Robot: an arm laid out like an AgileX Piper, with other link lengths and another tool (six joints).
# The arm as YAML. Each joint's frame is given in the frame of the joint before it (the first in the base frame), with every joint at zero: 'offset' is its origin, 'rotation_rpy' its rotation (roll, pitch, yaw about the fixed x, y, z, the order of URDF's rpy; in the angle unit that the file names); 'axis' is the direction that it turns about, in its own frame. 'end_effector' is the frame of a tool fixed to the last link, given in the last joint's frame.
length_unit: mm
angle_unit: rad
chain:
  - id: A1
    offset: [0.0, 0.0, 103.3]
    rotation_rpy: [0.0, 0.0, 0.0]
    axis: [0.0, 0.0, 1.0]
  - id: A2
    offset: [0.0, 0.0, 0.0]
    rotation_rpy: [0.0, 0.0, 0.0]
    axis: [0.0, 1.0, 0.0]
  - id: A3
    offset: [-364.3, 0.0, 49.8]
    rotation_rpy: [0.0, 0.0, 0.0]
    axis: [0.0, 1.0, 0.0]
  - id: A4
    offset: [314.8, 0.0, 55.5]
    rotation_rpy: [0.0, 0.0, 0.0]
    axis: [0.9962, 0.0, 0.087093]
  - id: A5
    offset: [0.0, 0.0, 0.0]
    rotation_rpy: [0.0, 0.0, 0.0]
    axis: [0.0, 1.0, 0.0]
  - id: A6
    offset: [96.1, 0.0, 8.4]
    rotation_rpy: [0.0, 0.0, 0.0]
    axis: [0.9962, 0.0, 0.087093]
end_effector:
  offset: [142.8, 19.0, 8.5]
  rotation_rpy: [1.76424, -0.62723, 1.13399]
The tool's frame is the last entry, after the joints.
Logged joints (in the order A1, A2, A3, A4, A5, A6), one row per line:
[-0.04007 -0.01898 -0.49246 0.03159 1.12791 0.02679]
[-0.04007 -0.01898 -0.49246 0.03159 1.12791 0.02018]
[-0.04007 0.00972 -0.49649 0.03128 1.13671 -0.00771]
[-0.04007 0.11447 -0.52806 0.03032 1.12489 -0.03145]
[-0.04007 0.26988 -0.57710 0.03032 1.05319 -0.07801]
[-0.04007 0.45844 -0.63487 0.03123 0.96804 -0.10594]
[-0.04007 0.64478 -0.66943 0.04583 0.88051 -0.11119]
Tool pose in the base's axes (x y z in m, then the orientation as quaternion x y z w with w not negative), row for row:
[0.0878 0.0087 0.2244 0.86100 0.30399 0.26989 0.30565]
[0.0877 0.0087 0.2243 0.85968 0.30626 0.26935 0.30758]
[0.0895 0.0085 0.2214 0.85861 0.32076 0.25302 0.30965]
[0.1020 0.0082 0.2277 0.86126 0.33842 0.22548 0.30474]
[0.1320 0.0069 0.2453 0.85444 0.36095 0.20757 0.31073]
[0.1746 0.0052 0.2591 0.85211 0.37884 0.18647 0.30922]
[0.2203 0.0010 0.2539 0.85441 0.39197 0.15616 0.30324]
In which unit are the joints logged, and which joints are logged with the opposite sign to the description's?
The joints are logged in radians. Opposite sign: A4.
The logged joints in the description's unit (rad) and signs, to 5 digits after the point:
[-0.04007 -0.01898 -0.49246 -0.03159 1.12791 0.02679]
[-0.04007 -0.01898 -0.49246 -0.03159 1.12791 0.02018]
[-0.04007 0.00972 -0.49649 -0.03128 1.13671 -0.00771]
[-0.04007 0.11447 -0.52806 -0.03032 1.12489 -0.03145]
[-0.04007 0.26988 -0.57710 -0.03032 1.05319 -0.07801]
[-0.04007 0.45844 -0.63487 -0.03123 0.96804 -0.10594]
[-0.04007 0.64478 -0.66943 -0.04583 0.88051 -0.11119]

